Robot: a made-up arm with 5 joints.
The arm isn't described. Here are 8 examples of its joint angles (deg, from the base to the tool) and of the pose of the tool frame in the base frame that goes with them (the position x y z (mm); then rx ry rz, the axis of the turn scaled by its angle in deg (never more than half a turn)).
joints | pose
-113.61 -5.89 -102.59 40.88 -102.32 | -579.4 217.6 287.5 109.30 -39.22 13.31
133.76 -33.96 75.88 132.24 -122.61 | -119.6 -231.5 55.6 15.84 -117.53 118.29
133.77 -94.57 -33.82 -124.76 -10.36 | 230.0 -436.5 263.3 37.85 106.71 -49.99
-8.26 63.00 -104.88 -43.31 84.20 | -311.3 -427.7 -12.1 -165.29 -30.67 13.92
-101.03 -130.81 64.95 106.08 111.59 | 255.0 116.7 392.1 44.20 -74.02 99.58
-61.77 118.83 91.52 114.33 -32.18 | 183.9 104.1 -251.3 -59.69 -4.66 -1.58
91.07 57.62 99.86 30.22 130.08 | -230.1 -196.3 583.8 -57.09 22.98 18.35
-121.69 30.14 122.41 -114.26 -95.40 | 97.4 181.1 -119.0 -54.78 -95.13 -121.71
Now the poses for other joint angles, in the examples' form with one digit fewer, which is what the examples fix.
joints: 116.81 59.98 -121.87 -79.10 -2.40
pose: -258 147 275 -17.1 -24.6 -25.4
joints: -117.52 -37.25 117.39 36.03 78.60
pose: -391 105 624 62.4 68.0 -32.1
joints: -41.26 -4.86 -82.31 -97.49 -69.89
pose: -129 417 176 37.7 12.8 -104.3
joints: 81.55 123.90 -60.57 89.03 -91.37
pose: 572 -186 335 0.0 -79.4 -111.7
